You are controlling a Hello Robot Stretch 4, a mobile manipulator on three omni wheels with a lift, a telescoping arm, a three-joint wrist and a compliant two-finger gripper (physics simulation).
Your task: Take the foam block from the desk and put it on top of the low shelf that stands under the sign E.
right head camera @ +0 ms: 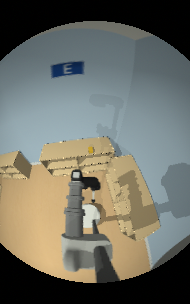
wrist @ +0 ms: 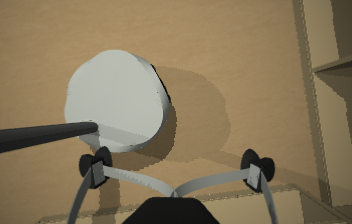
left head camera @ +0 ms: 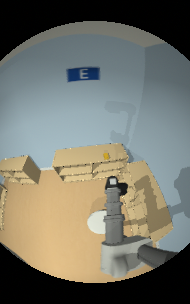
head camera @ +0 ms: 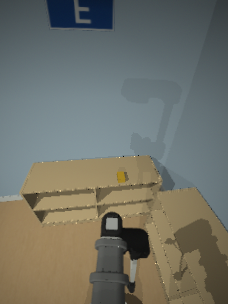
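Pixels of known places: gripper, fingertip midpoint: (wrist: 176, 161) (head camera: 129, 264); robot's base, origin of the base link: (right head camera: 86, 214) (wrist: 126, 104) (left head camera: 100, 221).
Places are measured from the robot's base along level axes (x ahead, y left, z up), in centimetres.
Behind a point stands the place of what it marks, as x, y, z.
The yellow foam block (head camera: 121, 176) @[91.3, -6.0, 62.8] (left head camera: 106, 156) @[89.4, -6.7, 62.5] (right head camera: 91, 149) @[90.6, -7.7, 62.8] lies on top of the low shelf (head camera: 70, 176) @[92.4, 39.9, 58.3] (left head camera: 75, 157) @[90.3, 40.3, 58.3] (right head camera: 62, 149) @[94.2, 38.9, 58.3], near its front edge and right of its middle. The blue sign E (head camera: 62, 15) @[119.8, 35.3, 169.0] (left head camera: 71, 75) @[119.3, 37.8, 170.8] (right head camera: 56, 70) @[119.6, 36.5, 171.7] is on the wall above this shelf. My gripper (wrist: 176, 161) @[26.5, -8.7, 74.6] is open with its fingertips wide apart and no object between them. It hangs over the wooden floor in front of the shelf, apart from the block. The block does not show in the wrist view.
A second low shelf (head camera: 182, 202) @[70.7, -53.9, 58.3] (left head camera: 152, 182) @[43.9, -70.9, 58.3] (right head camera: 127, 172) @[53.9, -56.1, 58.2] stands along the right wall, close to the first one. Another shelf unit (left head camera: 16, 164) @[64.8, 166.8, 58.3] (right head camera: 9, 159) @[66.9, 162.0, 58.3] stands at the left. The white round robot base (wrist: 115, 95) @[0.7, 2.6, 18.7] (left head camera: 96, 222) @[-1.0, 6.2, 18.7] is on the floor below the arm.
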